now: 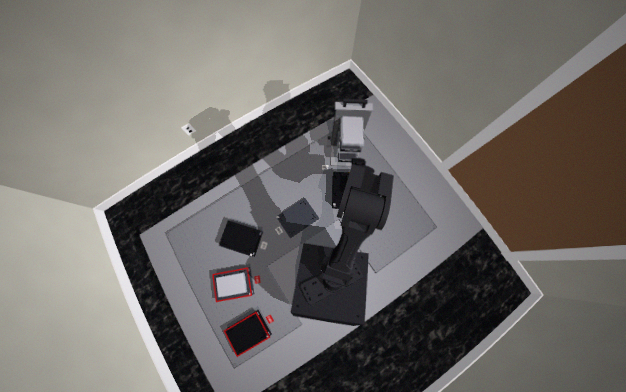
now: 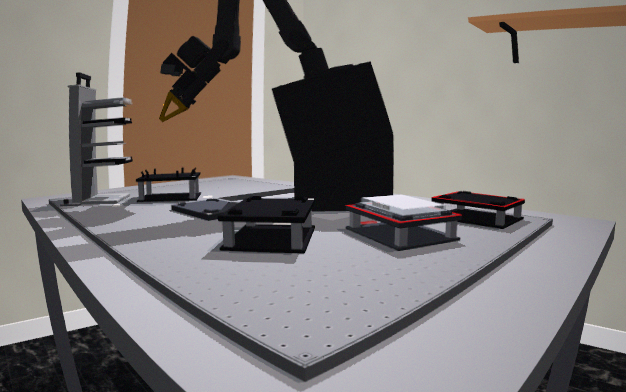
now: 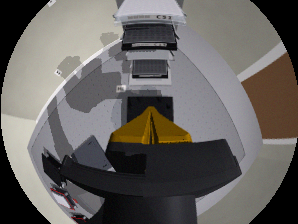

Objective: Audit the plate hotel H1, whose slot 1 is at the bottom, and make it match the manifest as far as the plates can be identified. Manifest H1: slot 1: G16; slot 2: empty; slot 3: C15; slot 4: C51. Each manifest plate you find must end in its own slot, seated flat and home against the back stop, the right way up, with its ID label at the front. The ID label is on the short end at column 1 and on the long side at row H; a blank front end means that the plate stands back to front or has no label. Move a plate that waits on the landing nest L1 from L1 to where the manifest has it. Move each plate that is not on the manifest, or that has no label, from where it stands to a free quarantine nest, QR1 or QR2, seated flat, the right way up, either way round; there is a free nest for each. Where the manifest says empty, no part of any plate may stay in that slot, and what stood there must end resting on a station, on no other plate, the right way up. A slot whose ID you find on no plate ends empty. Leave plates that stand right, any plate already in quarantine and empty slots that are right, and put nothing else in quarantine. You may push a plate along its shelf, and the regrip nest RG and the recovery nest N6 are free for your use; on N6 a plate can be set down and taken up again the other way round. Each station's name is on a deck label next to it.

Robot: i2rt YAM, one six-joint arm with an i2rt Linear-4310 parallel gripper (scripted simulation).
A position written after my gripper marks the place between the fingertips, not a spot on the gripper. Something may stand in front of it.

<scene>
I see my gripper (image 2: 160,120), a dark plate (image 3: 137,36) and a red-rimmed nest (image 2: 477,198).
My gripper shows as well in image 3 (image 3: 150,110).
</scene>
